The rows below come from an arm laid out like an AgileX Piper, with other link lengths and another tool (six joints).
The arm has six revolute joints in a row. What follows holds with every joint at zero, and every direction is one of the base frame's.
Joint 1 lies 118.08 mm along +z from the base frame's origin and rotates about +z.
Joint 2 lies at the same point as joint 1 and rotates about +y.
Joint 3 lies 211.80 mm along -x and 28.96 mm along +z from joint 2 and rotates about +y.
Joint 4 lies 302.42 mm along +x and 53.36 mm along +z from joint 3 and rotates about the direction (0.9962, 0, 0.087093).
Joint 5 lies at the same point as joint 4 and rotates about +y.
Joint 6 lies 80.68 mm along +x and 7.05 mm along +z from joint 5 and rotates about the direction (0.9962, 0, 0.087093).
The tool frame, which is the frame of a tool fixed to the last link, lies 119.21 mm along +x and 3.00 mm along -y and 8.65 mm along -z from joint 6; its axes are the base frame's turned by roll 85.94, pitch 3.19 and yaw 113.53 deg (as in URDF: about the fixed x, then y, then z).
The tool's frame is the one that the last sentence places.
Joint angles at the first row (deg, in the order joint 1, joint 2, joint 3, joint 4, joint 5, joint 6):
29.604 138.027 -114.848 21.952 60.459 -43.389
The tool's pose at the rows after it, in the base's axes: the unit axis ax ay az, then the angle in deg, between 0 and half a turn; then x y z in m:
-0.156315 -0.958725 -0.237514 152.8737 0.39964 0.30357 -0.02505
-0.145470 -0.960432 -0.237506 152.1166 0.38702 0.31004 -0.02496
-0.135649 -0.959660 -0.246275 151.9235 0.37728 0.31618 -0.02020
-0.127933 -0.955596 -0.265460 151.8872 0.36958 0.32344 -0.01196
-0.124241 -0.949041 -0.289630 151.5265 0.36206 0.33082 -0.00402
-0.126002 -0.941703 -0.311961 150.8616 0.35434 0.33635 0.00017
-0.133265 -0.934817 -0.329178 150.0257 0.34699 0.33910 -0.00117
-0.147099 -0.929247 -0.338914 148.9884 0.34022 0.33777 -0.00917
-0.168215 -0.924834 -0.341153 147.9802 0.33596 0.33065 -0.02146
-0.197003 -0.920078 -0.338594 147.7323 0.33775 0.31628 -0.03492
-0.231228 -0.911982 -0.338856 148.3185 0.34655 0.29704 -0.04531
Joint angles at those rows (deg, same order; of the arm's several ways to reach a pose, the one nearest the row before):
31.044 136.811 -112.393 22.488 60.128 -44.091
32.240 134.997 -109.462 23.307 59.361 -44.848
33.102 132.543 -106.284 24.730 58.075 -45.889
33.666 129.831 -103.157 27.213 56.448 -47.263
34.025 127.317 -100.123 30.519 54.827 -48.778
34.254 125.250 -97.065 33.921 53.240 -50.140
34.354 123.819 -94.034 37.008 51.634 -51.288
34.225 123.141 -91.065 39.498 50.114 -52.100
33.568 123.048 -88.385 41.052 48.904 -52.354
32.039 123.198 -86.073 41.443 47.670 -51.974
29.575 123.353 -84.375 41.469 46.422 -51.325

